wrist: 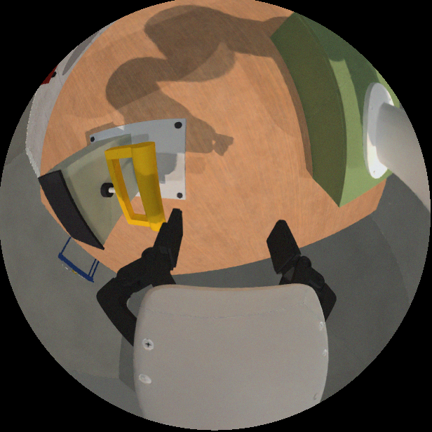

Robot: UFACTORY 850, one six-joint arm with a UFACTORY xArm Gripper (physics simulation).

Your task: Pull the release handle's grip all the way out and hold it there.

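The release handle's yellow grip (147, 185) is a frame with a thick bar, at the left of the wrist view. It stands in front of a pale grey-green housing (90, 195) with a dark top edge, joined by a short rod through a black collar (107, 190). The housing stands on a light metal base plate (172, 165) with dark bolts. My gripper (229, 226) is wide open with nothing between its fingers. The grip lies to the left of the gap between the fingers, and the left fingertip shows close to or overlapping the grip's lower end; whether they touch I cannot tell.
A large green block (327, 115) stands at the right of the wooden table (250, 190), with a white round flange (377, 131) and a pale arm part beside it. A blue frame (75, 267) shows at the lower left beyond the table edge. The arm's shadow falls across the table.
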